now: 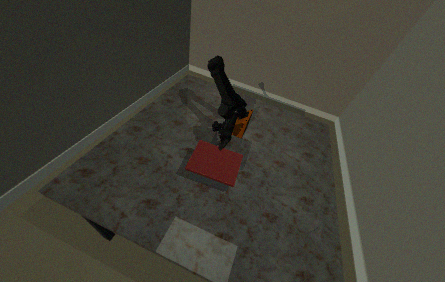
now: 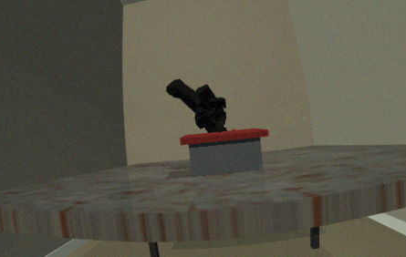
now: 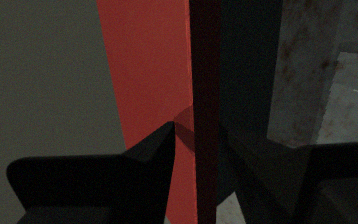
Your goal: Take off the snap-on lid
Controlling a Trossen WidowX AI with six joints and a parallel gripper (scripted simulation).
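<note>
Right now the red lid is 80 mm ahead of my gripper tip. The rest, counted from my gripper tip: grey-blue storage box: 80 mm ahead, 60 mm below.
</note>
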